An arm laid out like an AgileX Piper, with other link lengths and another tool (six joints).
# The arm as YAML. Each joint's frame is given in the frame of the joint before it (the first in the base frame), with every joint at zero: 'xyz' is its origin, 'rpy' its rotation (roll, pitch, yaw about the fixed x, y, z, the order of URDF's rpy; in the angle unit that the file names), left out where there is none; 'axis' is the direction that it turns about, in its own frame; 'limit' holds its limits. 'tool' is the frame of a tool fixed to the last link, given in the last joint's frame.
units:
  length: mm
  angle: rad
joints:
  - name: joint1
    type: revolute
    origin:
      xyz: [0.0, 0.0, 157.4]
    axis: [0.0, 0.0, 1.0]
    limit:
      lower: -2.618
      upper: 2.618
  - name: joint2
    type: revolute
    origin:
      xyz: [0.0, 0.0, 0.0]
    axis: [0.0, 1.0, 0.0]
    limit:
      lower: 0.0
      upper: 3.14
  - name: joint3
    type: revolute
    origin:
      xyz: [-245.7, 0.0, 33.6]
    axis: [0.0, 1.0, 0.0]
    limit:
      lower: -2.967
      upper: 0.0
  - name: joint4
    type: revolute
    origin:
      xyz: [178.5, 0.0, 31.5]
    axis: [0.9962, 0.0, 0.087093]
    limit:
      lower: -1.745
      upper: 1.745
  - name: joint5
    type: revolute
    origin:
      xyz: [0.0, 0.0, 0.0]
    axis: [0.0, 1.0, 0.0]
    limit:
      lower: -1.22
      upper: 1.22
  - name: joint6
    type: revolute
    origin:
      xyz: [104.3, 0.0, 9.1]
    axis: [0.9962, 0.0, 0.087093]
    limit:
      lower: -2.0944
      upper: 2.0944
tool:
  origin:
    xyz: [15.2, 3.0, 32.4]
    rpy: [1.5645, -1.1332, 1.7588]
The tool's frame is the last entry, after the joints.
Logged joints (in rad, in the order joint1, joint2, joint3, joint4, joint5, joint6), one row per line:
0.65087, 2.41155, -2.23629, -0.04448, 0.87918, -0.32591
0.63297, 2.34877, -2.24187, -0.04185, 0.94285, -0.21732
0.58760, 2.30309, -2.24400, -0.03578, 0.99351, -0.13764
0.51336, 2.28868, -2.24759, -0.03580, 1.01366, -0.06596
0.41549, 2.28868, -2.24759, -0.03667, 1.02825, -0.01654
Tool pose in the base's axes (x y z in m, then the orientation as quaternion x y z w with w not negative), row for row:
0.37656, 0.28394, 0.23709, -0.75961, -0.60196, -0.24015, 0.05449
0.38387, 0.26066, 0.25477, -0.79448, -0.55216, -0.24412, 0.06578
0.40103, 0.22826, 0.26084, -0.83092, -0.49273, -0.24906, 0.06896
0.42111, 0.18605, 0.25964, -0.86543, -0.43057, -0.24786, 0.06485
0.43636, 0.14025, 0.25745, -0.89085, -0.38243, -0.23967, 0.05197
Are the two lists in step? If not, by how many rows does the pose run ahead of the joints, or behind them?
The pose runs 1 row ahead of the joints: the pose in row i belongs to the joints in row i + 1.
